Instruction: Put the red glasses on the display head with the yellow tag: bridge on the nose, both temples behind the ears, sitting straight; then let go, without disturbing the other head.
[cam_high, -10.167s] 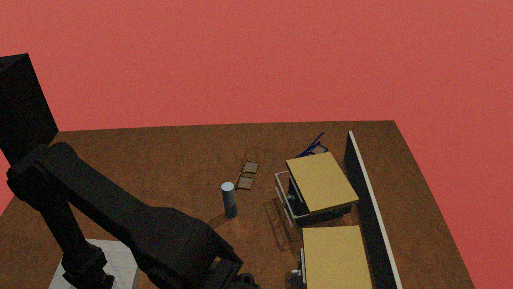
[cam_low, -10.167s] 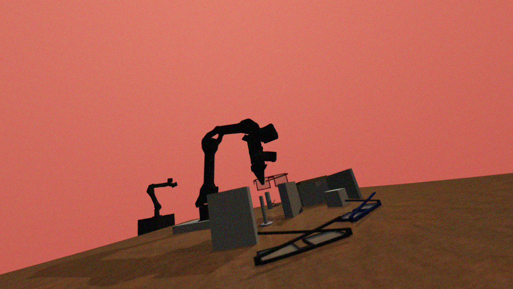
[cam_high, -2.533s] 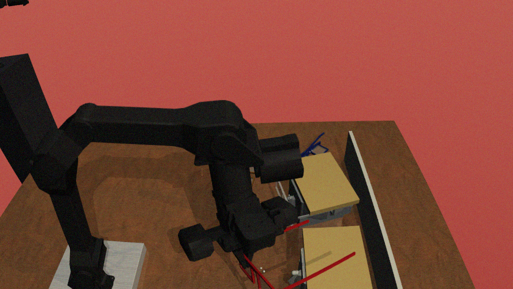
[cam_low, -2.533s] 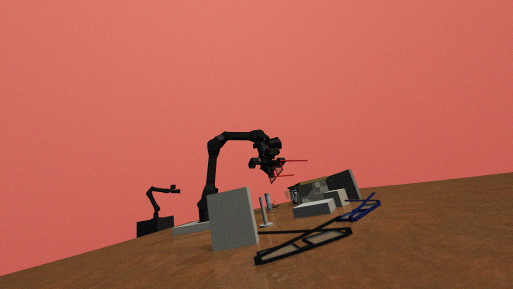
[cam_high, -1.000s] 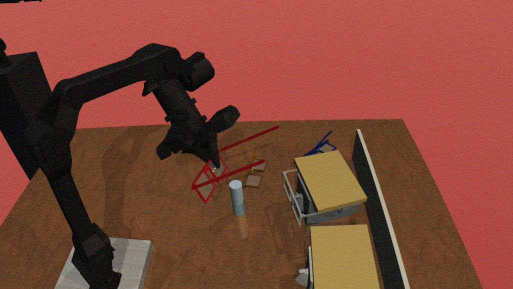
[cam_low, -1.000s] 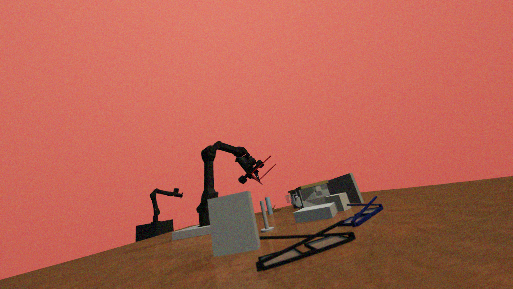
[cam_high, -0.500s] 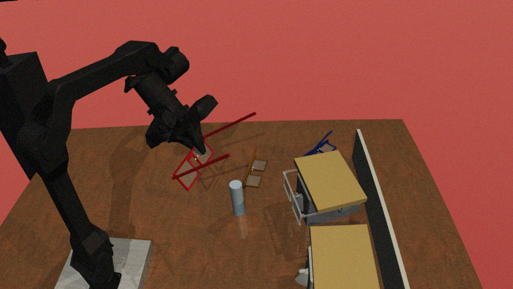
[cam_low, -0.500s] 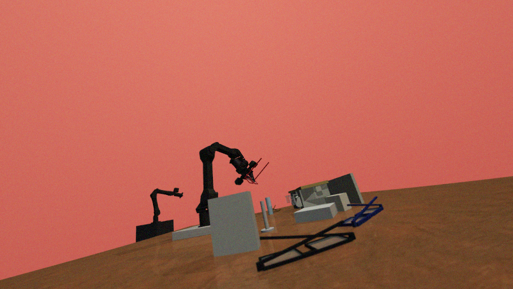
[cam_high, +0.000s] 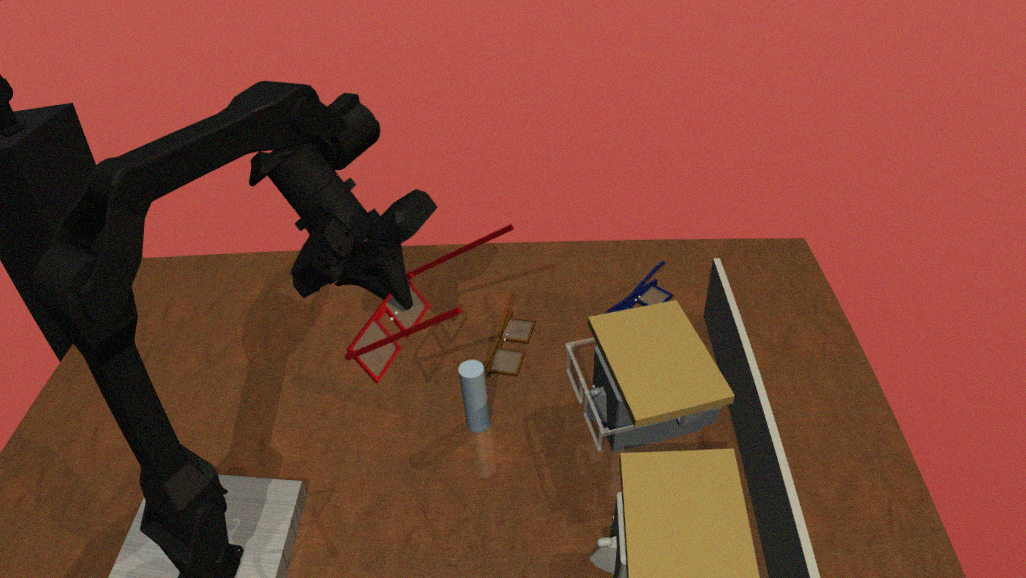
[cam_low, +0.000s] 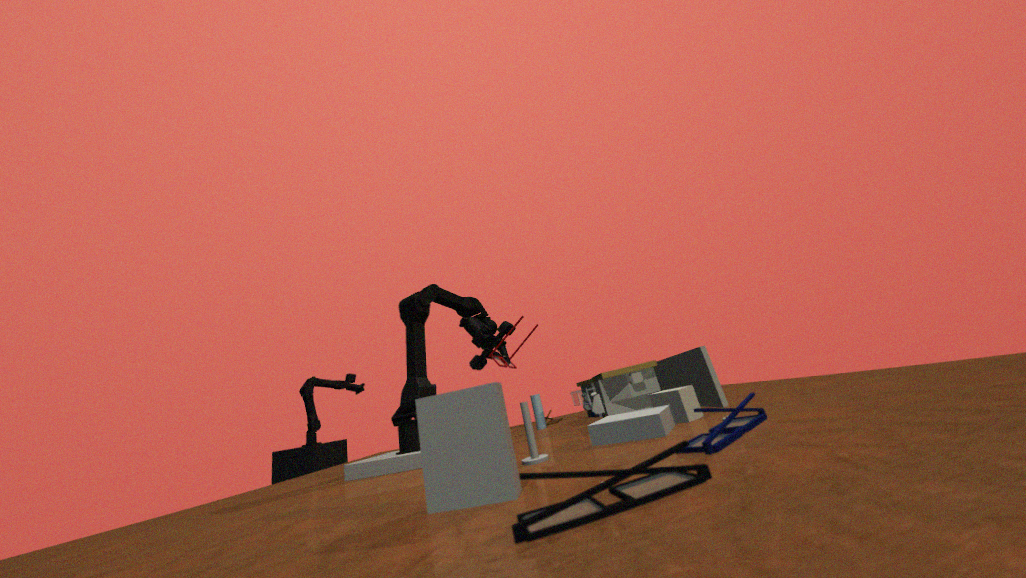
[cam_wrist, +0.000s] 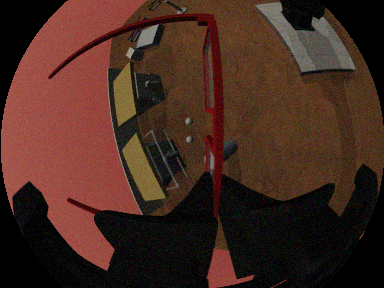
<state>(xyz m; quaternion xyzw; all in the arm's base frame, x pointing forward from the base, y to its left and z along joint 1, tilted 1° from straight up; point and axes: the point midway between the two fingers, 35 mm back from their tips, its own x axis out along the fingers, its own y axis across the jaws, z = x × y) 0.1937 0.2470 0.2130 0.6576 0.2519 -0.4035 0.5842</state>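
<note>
My gripper tip is 26 cm short of the display head, 19 cm to the left of it and 15 cm above it. Also, from my gripper tip: white wall: 39 cm ahead, 15 cm below, 6 cm to the right; then pale blue cylinder: 16 cm below, 5 cm ahead, 2 cm to the left.
</note>
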